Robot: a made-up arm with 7 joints.
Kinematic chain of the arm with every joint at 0, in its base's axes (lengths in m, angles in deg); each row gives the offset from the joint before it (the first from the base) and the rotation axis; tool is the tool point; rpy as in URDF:
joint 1: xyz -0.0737 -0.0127 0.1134 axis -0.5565 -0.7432 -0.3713
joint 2: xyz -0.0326 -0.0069 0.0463 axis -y
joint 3: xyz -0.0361 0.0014 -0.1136 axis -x
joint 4: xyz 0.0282 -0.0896 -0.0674 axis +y
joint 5: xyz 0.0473 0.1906 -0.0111 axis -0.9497 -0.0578 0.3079
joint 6: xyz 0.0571 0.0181 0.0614 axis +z
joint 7: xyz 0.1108 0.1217 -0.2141 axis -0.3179 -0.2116 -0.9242
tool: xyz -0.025 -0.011 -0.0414 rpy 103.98 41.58 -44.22
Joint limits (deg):
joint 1: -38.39..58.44
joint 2: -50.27..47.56
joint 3: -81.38..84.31
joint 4: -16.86..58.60
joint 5: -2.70..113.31
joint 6: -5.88..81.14
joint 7: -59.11..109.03
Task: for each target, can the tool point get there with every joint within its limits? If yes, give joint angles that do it. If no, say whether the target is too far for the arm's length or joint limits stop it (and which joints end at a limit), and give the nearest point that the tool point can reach.
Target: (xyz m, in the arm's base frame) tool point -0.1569 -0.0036 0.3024
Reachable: no: joint limits stop it (at a limit: joint 1, joint 2, joint 3, joint 4, joint 5) | nearest point -0.1755 -0.0503 0.3050 | short by 0.050 m
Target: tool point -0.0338 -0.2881 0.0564
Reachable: yes | joints 22.85 12.76 49.52 16.37 99.82 58.04 7.58
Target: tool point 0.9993 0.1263 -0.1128
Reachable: no: too far | nearest point 0.3959 0.0306 0.0016 | short by 0.622 m
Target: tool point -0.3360 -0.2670 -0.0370
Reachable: yes | joints -25.40 -40.46 47.87 20.78 72.55 52.56 65.35
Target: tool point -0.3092 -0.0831 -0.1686
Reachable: yes | joints 37.78 -40.80 -8.61 45.05 88.19 69.38 82.59
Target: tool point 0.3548 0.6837 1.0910
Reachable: no: too far | nearest point 0.0476 0.2386 0.4012 | short by 0.877 m
